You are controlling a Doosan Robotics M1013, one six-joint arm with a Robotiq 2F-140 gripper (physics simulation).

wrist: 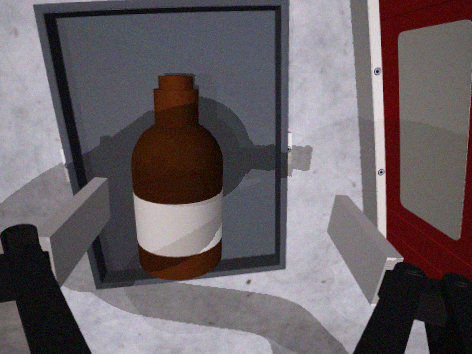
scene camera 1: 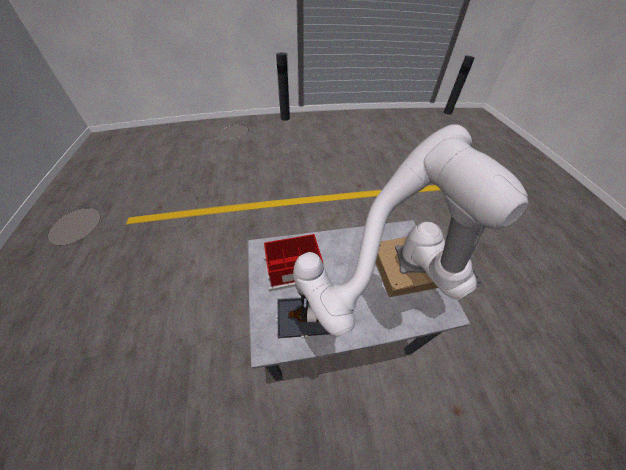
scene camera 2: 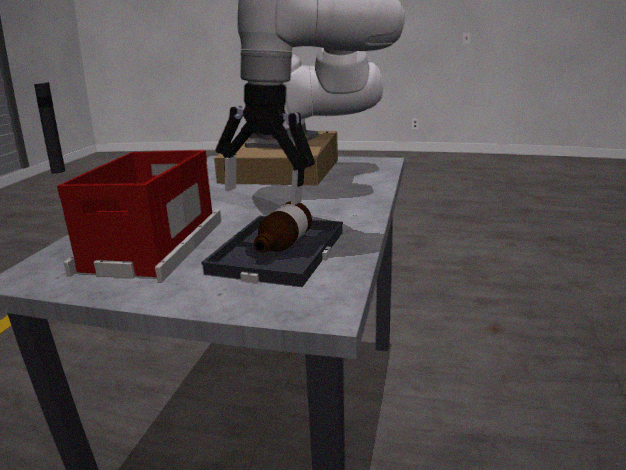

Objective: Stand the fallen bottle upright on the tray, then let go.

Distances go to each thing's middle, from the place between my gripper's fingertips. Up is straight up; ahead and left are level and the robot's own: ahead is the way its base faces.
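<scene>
Brown bottle point(scene camera 2: 283, 227): my hand is 30 mm to the right of it and 70 mm above it.
</scene>
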